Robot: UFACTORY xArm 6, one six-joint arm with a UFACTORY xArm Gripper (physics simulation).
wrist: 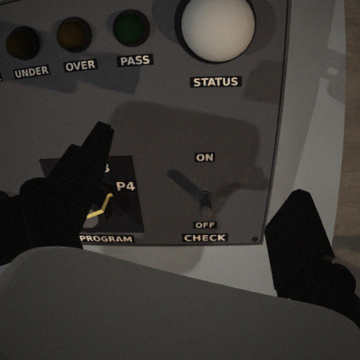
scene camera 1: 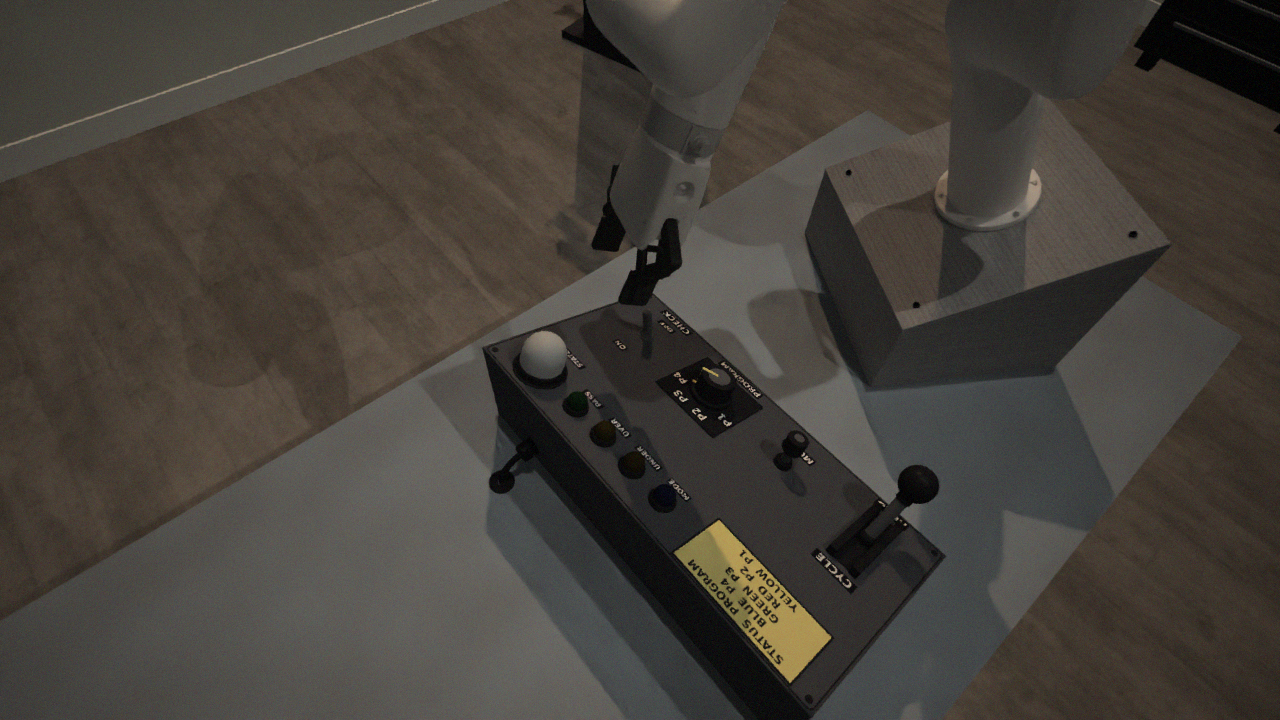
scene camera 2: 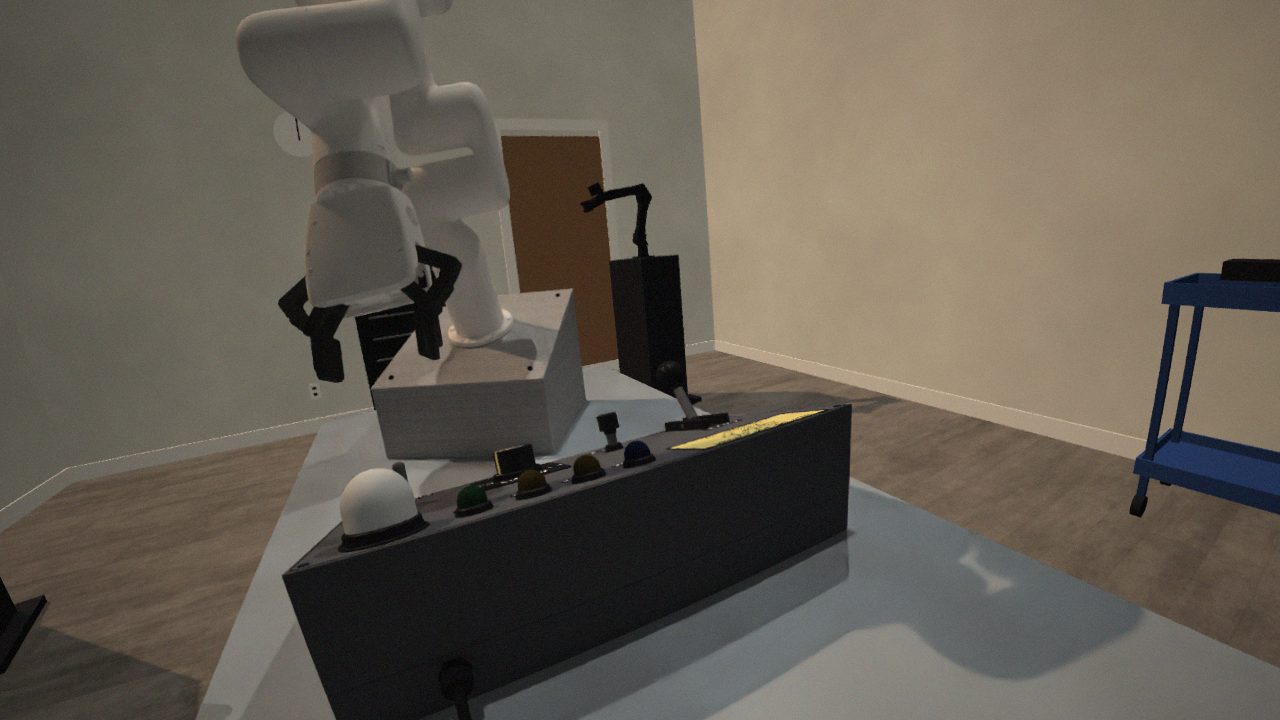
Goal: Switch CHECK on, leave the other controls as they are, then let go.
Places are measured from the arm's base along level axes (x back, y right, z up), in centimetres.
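Pixels of known places: gripper, between the fingertips: [scene camera 1: 617, 275] [scene camera 2: 380, 369]; arm's base, origin of its link: [scene camera 1: 986, 194] [scene camera 2: 481, 329].
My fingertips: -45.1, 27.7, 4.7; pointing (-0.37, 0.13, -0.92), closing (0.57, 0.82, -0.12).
Note:
Ahead of a thing's pixels: the offset from my fingertips to its top centre, as dx, dy, dz. "*": to the spot under its first point.
The dark control panel [scene camera 1: 716, 488] [scene camera 2: 626, 537] [wrist: 160, 90] lies on the pale table. Its CHECK toggle @(* +5.4, -1.2, -15.1) [scene camera 1: 647, 334] [wrist: 205, 204] is a short grey lever near the corner, leaning toward OFF in the wrist view; in scene camera 2 its tip @(* +5.0, -0.7, -11.6) [scene camera 2: 400, 471] shows behind the white dome. My gripper [scene camera 1: 621, 268] [scene camera 2: 380, 362] [wrist: 198, 182] is open and empty above this end of the panel, its fingers apart on either side of the toggle in the wrist view, not touching it. The PROGRAM knob @(+3.5, -12.5, -12.1) [scene camera 1: 714, 385] [scene camera 2: 514, 460] points toward P4; one finger partly covers it in the wrist view.
The white STATUS dome @(* -9.8, +2.8, -6.2) [scene camera 1: 542, 355] [scene camera 2: 378, 503] [wrist: 218, 29] and green PASS lamp @(* -11.1, -2.9, -8.7) [scene camera 1: 576, 402] [scene camera 2: 471, 498] [wrist: 131, 28] stand near CHECK. A small black knob @(+1.1, -24.3, -11.2) [scene camera 1: 794, 442] and the CYCLE lever @(+3.0, -37.1, -7.9) [scene camera 1: 917, 484] stand farther along. A side lever @(* -18.6, +3.4, -23.4) [scene camera 1: 502, 480] [scene camera 2: 456, 676] sticks out.

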